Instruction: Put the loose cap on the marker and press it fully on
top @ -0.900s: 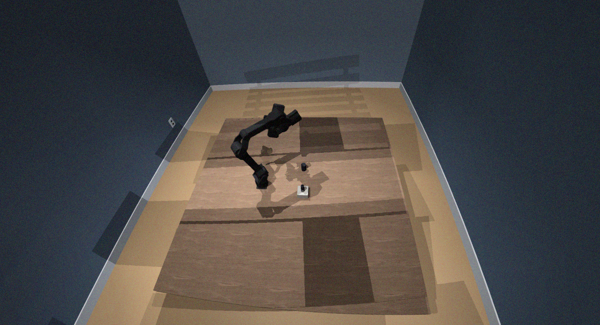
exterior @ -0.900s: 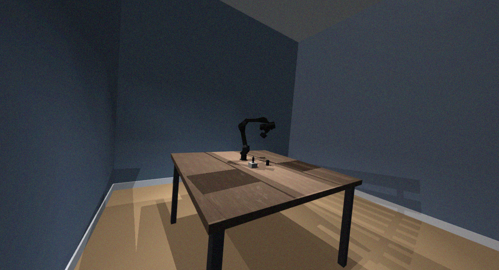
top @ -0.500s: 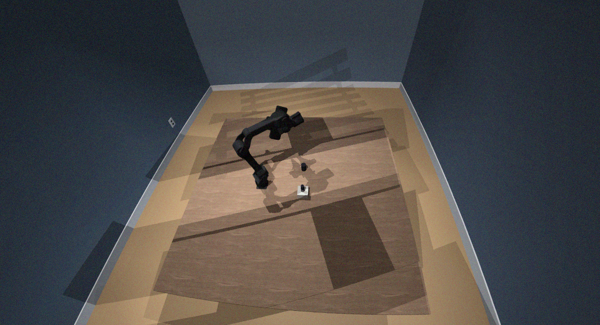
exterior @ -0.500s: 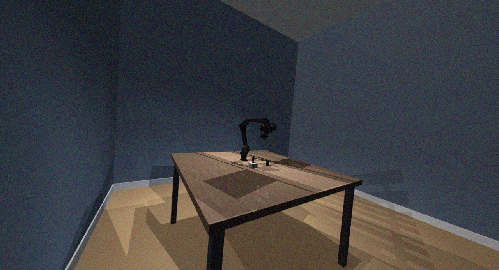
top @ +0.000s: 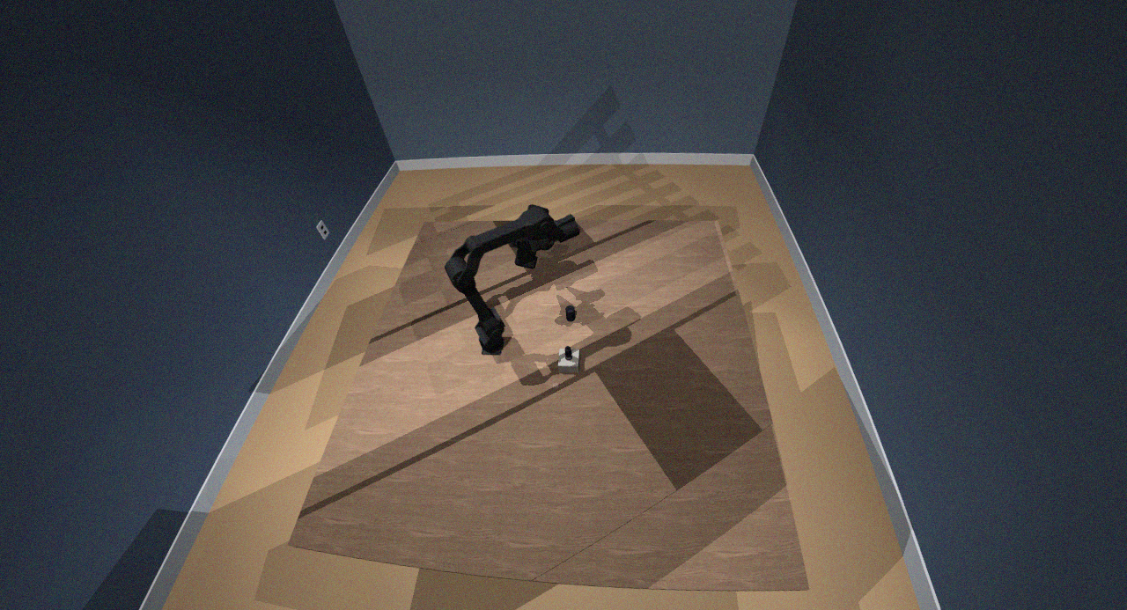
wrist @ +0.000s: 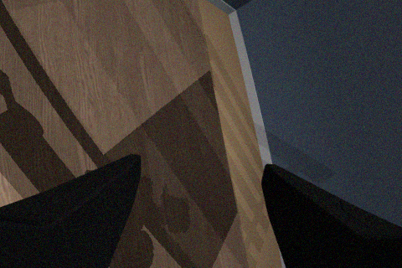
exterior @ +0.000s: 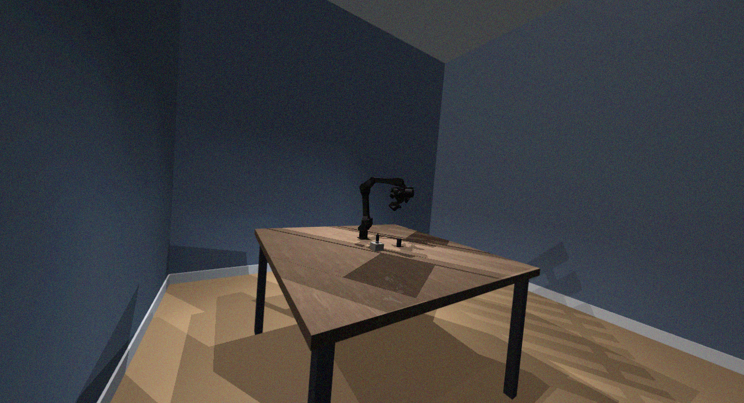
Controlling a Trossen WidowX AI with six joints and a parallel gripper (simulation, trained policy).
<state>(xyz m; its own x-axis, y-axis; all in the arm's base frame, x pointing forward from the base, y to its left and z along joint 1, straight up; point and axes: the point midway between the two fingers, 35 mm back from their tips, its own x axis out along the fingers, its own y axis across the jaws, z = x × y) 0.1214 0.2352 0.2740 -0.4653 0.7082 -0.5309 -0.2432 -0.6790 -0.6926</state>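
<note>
The dark marker cap is 23 cm below my gripper tip, 15 cm ahead of it and 14 cm to the right of it. The rest, counted from my gripper tip: holder block 32 cm to the right, 24 cm below, 15 cm ahead.
</note>
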